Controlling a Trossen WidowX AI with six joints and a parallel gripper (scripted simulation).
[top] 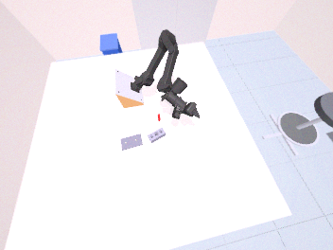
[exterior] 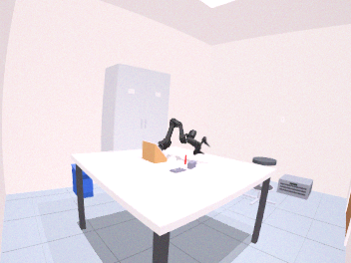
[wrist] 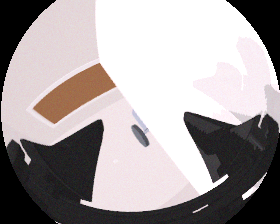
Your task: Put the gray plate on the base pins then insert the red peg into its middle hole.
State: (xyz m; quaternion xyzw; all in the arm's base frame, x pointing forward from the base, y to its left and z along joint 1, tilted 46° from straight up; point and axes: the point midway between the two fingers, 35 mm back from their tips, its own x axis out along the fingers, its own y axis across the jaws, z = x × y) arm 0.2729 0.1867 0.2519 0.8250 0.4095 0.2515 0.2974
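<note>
My gripper tip is 40 mm short of the gray plate, 230 mm to the left of it and 70 mm above it. Also, from my gripper tip: red peg: 60 mm behind, 200 mm to the right, 70 mm below.
</note>
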